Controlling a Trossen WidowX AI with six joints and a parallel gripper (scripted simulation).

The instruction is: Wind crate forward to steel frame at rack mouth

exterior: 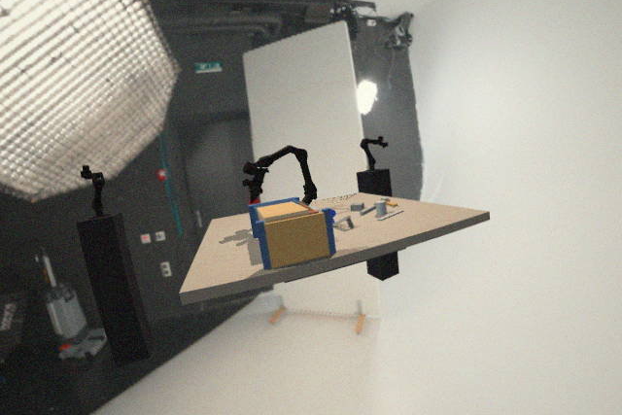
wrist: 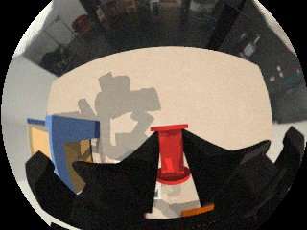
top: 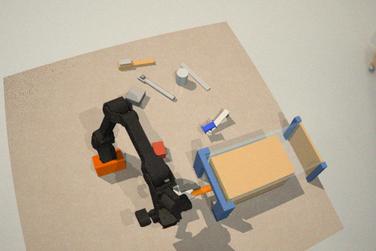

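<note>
Now: gripper tip 30 mm short of the red-knobbed winch handle, 50 mm to the right of it and 40 mm above it. Also, from my gripper tip: hand winch 50 mm ahead, 90 mm to the left, 110 mm below; blue steel frame 230 mm ahead, 70 mm to the left, 40 mm below; red knob 20 mm to the left, 10 mm below.
</note>
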